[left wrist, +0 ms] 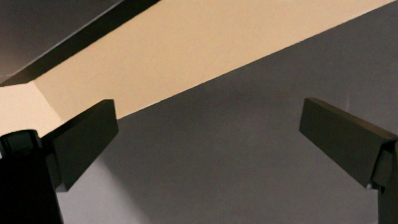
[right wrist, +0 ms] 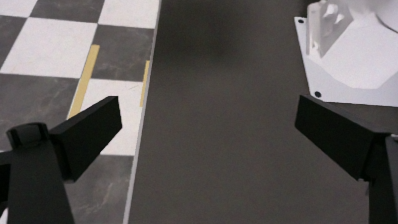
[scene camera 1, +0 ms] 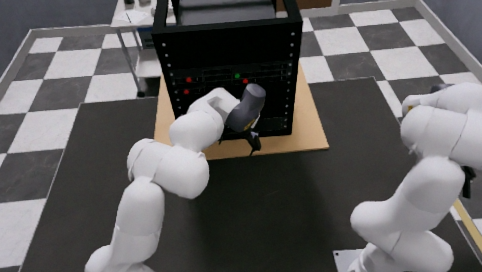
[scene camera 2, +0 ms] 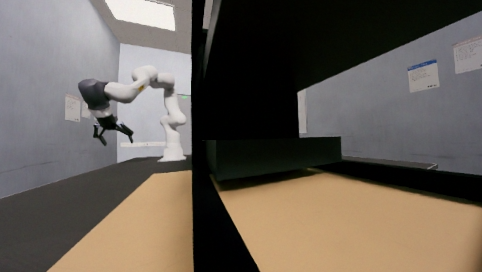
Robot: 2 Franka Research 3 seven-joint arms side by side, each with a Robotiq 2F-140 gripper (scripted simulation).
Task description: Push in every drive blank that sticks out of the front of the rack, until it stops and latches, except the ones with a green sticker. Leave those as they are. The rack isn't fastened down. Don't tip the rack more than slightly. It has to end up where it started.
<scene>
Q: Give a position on a wooden board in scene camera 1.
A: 307,134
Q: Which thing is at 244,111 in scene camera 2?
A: A black rack.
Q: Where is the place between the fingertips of my left gripper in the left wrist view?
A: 209,115
</scene>
